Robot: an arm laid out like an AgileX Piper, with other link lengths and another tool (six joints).
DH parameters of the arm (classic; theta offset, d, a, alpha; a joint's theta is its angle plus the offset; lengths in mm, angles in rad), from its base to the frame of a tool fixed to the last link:
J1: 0 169.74 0 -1.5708
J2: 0.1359 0 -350.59 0
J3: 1.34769 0 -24.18 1.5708
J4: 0 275.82 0 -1.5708
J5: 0 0 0 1.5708
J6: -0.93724 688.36 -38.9 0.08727
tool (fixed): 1.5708 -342.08 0 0
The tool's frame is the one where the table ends.
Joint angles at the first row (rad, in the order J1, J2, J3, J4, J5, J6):
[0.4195, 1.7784, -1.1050, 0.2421, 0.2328, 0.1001]
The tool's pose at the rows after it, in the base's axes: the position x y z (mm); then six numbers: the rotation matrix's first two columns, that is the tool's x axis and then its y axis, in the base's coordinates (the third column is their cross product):
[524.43 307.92 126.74 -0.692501 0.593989 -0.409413 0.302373 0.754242 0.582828]
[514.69 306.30 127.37 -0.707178 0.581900 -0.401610 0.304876 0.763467 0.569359]
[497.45 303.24 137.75 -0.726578 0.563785 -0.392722 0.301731 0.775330 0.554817]
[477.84 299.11 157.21 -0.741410 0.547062 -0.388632 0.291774 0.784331 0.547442]
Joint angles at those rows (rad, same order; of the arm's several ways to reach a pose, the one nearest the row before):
[0.4195, 1.7729, -1.1069, 0.2421, 0.2559, 0.1002]
[0.4195, 1.7562, -1.1068, 0.2340, 0.2955, 0.1011]
[0.4195, 1.7109, -1.1068, 0.2230, 0.3661, 0.1011]
[0.4195, 1.6458, -1.1069, 0.2128, 0.4444, 0.1012]

